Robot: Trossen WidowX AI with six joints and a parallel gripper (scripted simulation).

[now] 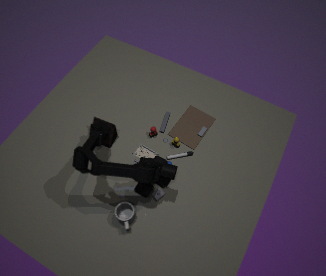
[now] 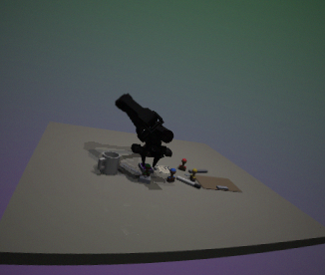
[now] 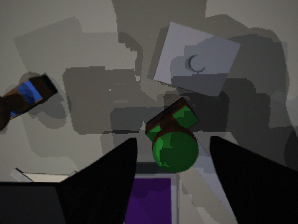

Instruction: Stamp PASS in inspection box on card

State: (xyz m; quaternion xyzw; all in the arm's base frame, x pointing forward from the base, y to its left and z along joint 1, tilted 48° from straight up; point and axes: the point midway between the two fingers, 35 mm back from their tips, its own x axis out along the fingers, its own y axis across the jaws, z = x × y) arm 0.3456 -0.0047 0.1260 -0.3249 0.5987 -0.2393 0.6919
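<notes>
Now: gripper tip 5 cm short of the grey block, 4 cm above it and 2 cm to the left of it. The rest, counted from my gripper tip: card (13 cm to the left, 12 cm behind, 6 cm below); purple ink pad (10 cm behind, 5 cm below, 2 cm to the left); blue-knobbed stamp (12 cm to the left, 3 cm below, 2 cm ahead).
</notes>
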